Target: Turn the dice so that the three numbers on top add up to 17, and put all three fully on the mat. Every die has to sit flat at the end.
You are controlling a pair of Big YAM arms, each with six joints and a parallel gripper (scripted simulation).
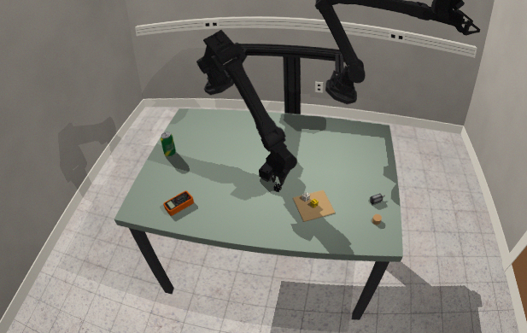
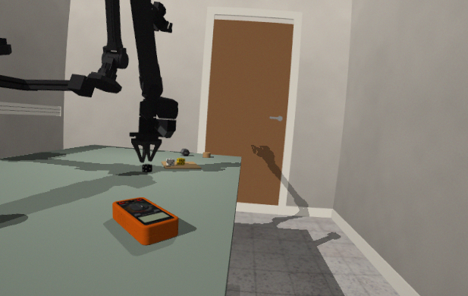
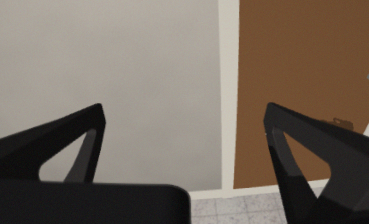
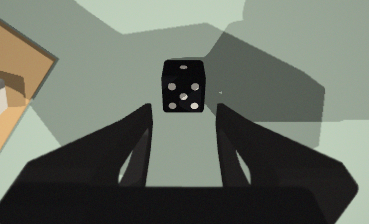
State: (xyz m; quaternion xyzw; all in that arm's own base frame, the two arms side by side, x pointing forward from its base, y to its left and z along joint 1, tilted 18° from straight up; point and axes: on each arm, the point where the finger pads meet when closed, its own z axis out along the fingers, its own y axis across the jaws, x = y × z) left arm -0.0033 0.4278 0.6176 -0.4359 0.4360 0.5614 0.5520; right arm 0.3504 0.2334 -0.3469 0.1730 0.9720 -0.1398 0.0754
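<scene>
Now: right hand 30 mm above the black die and 10 mm short of it. Round my right hand: yellow die (160 mm to the left, 80 mm ahead, 30 mm below); then tan mat (160 mm to the left, 80 mm ahead, 40 mm below); then white die (120 mm to the left, 50 mm ahead, 30 mm below).
</scene>
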